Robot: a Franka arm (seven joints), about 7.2 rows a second.
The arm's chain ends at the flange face. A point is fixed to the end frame.
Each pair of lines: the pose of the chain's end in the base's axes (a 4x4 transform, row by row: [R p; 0 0 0 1], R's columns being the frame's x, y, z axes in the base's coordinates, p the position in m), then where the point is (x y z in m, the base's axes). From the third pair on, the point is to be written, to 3 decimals.
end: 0.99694, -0.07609, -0.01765, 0.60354; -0.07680, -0.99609, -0.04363, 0.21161; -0.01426, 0.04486, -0.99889, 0.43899; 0, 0, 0, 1
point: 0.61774 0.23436 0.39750
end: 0.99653, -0.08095, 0.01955, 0.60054; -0.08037, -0.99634, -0.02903, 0.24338; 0.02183, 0.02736, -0.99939, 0.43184; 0, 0, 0, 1
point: 0.61635 0.26667 0.39125
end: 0.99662, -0.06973, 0.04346, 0.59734; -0.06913, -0.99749, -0.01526, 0.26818; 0.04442, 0.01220, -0.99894, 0.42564; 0, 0, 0, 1
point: 0.614 0.292 0.386
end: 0.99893, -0.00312, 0.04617, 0.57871; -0.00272, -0.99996, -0.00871, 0.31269; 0.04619, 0.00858, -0.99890, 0.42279; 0, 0, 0, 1
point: 0.594 0.338 0.383
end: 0.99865, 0.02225, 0.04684, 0.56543; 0.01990, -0.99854, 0.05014, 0.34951; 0.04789, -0.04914, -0.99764, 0.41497; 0, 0, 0, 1
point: 0.580 0.377 0.377
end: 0.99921, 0.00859, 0.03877, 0.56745; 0.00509, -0.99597, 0.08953, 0.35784; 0.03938, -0.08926, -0.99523, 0.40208; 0, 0, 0, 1
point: 0.582 0.387 0.365
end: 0.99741, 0.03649, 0.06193, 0.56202; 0.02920, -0.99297, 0.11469, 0.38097; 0.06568, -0.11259, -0.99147, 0.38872; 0, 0, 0, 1
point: 0.577 0.411 0.353
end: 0.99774, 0.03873, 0.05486, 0.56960; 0.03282, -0.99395, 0.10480, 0.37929; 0.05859, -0.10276, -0.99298, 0.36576; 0, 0, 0, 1
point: 0.584 0.409 0.329
